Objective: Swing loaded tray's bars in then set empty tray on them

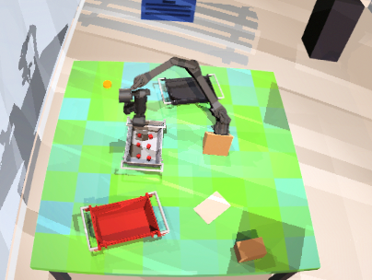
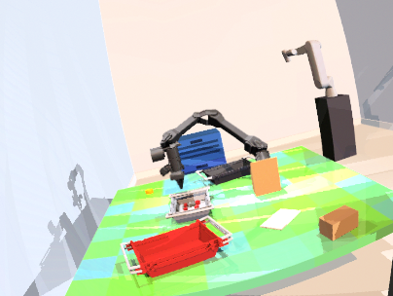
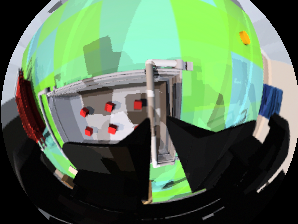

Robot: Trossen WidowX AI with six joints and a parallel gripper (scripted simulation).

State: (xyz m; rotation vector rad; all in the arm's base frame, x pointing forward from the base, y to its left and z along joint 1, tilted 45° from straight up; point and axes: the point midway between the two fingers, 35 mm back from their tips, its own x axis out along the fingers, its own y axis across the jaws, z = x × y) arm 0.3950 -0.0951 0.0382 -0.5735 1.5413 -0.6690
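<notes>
Now: the dark tray 270 mm behind my gripper tip, 290 mm to the right of it and 40 mm below it. The rest, counted from my gripper tip: white sheet (350 mm behind, 420 mm to the left, 90 mm below); then tan box (500 mm behind, 650 mm to the left, 60 mm below); then small orange disc (210 mm ahead, 340 mm to the right, 80 mm below).
</notes>
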